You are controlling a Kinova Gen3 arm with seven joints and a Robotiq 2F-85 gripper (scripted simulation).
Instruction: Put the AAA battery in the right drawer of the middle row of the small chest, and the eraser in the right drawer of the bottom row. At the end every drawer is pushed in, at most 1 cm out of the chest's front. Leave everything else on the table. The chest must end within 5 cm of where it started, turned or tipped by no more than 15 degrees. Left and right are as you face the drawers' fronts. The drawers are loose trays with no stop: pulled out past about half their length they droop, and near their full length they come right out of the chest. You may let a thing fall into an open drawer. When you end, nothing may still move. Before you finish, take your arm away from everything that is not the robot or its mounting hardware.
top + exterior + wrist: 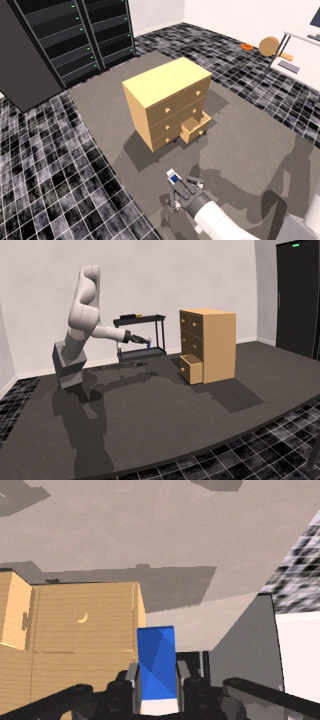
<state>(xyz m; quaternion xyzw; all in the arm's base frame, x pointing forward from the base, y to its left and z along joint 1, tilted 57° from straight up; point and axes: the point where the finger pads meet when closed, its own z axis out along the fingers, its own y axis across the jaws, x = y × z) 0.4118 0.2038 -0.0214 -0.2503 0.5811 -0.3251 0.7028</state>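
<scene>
My gripper is now 20 mm short of the white eraser. Also, from my hand: green AAA battery (290 mm to the right, 240 mm ahead, 30 mm below); dark AAA battery (140 mm below, 50 mm to the left, 50 mm behind).
</scene>
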